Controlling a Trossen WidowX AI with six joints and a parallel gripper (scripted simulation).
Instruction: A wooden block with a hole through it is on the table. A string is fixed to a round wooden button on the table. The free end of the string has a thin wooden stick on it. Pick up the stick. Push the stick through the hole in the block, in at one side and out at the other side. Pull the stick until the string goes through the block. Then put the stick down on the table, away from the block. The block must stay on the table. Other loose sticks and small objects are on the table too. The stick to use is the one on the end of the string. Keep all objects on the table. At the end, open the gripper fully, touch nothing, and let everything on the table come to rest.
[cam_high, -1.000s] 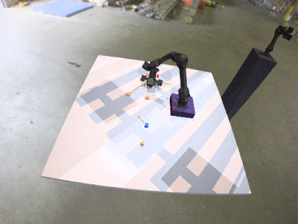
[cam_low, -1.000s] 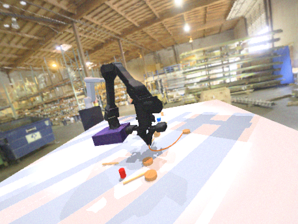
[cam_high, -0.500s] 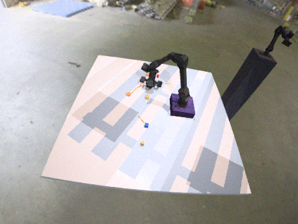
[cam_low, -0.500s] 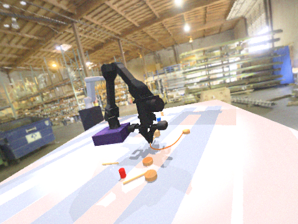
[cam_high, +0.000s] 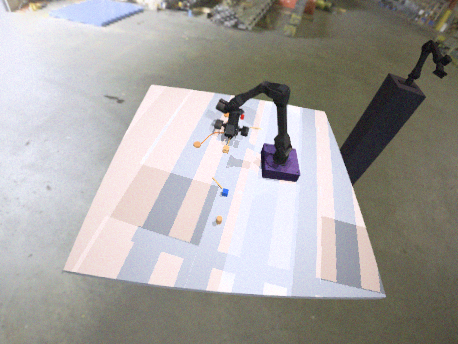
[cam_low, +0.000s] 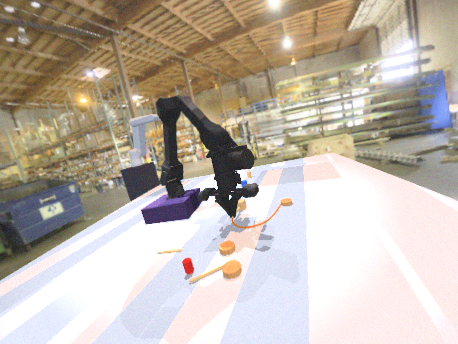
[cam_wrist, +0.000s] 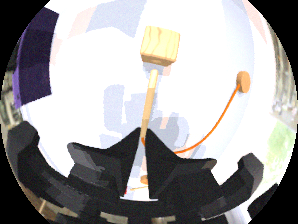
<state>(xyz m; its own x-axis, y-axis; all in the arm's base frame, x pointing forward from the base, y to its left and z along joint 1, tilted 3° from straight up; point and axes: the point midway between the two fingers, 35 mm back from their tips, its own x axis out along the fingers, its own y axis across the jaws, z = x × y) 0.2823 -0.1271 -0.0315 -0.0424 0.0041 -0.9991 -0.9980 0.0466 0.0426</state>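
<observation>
The wooden block lies 9 cm to the left of my gripper tip. From my gripper tip the other things lie so: red peg 23 cm to the right, 4 cm behind; then blue cube 37 cm to the left, 5 cm behind; then round wooden button 16 cm ahead, 10 cm to the left, 1 cm below.
</observation>
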